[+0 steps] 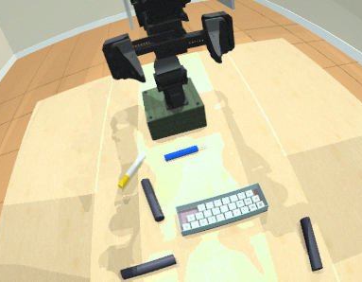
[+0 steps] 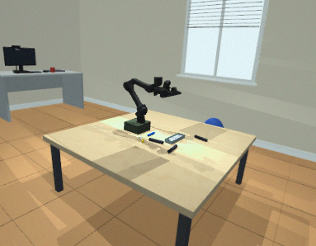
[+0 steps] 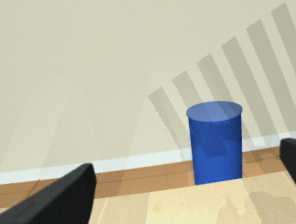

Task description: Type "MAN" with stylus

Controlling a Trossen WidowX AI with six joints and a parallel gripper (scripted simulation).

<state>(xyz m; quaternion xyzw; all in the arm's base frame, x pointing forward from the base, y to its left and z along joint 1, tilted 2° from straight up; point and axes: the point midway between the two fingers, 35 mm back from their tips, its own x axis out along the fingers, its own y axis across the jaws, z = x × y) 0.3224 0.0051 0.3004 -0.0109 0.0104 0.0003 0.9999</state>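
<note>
Now: the blue stylus 220 mm behind my gripper tip, 10 mm to the left of it and 370 mm below it. Round my gripper tip: grey stylus tip: 220 mm behind, 50 mm to the left, 370 mm below; white pen with yellow cap: 190 mm behind, 170 mm to the right, 370 mm below.
</note>
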